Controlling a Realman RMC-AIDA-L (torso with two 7-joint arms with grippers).
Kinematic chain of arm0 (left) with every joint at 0, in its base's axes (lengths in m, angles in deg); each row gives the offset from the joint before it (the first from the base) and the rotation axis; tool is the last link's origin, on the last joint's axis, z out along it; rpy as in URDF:
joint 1: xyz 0 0 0.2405 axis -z
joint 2: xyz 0 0 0 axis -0.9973 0.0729 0
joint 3: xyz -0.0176 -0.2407 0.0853 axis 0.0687 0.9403 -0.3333
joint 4: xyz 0 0 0 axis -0.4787 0.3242 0.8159
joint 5: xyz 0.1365 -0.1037 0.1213 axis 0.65 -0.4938 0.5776
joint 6: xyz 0 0 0 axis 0.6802 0.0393 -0.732
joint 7: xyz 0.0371 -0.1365 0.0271 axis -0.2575 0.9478 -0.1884
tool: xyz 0 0 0 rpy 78.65 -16.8 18.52
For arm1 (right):
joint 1: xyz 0 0 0.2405 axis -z
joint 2: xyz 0 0 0 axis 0.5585 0.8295 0
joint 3: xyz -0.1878 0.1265 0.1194 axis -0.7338 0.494 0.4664
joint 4: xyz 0 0 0 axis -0.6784 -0.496 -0.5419
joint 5: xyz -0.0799 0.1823 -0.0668 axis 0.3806 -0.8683 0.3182
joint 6: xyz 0 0 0 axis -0.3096 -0.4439 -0.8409
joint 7: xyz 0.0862 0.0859 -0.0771 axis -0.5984 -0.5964 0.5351
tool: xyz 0 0 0 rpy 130.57 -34.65 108.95
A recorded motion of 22 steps. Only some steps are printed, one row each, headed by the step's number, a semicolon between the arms.
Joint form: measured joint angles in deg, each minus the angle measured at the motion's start. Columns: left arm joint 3, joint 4, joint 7, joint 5, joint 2, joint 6, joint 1; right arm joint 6, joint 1, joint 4, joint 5, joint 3, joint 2, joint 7.
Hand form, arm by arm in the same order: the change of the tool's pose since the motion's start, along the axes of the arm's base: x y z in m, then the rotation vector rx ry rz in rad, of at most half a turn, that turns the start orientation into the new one. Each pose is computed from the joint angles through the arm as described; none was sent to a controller.
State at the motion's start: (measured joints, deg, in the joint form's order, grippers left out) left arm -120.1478 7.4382 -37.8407 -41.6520 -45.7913 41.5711 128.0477; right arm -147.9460 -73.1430 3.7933 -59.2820 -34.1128 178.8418 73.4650
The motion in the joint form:
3: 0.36 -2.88 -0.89 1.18 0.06 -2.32 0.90; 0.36 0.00 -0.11 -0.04 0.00 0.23 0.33
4: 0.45 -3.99 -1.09 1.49 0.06 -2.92 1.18; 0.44 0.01 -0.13 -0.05 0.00 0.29 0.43
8: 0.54 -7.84 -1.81 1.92 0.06 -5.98 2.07; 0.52 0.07 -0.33 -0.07 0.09 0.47 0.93
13: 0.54 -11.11 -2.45 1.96 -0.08 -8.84 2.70; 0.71 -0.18 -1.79 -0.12 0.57 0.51 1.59
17: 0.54 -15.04 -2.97 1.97 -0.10 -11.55 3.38; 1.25 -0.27 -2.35 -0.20 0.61 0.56 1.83
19: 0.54 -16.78 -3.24 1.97 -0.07 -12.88 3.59; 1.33 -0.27 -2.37 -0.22 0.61 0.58 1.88
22: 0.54 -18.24 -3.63 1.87 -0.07 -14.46 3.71; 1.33 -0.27 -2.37 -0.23 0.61 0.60 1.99
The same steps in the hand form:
3: -0.0052 0.0039 -0.0037 -0.0017 0.0189 -0.0061; -0.0006 0.0001 -0.0018 -0.0005 0.0034 0.0063
4: -0.0074 0.0043 -0.0059 -0.0063 0.0230 -0.0033; -0.0007 0.0000 -0.0023 -0.0009 0.0042 0.0080
8: -0.0136 0.0072 -0.0140 -0.0115 0.0306 -0.0061; -0.0002 -0.0008 -0.0038 -0.0061 0.0068 0.0117
13: -0.0186 0.0088 -0.0226 -0.0151 0.0317 -0.0105; 0.0031 -0.0017 -0.0061 -0.0164 0.0111 0.0025
17: -0.0256 0.0083 -0.0321 -0.0257 0.0327 -0.0040; 0.0040 -0.0012 -0.0075 -0.0151 0.0132 0.0033
19: -0.0294 0.0078 -0.0359 -0.0285 0.0342 -0.0013; 0.0039 -0.0011 -0.0077 -0.0146 0.0137 0.0044
22: -0.0327 0.0080 -0.0391 -0.0259 0.0352 -0.0048; 0.0038 -0.0011 -0.0078 -0.0157 0.0139 0.0062

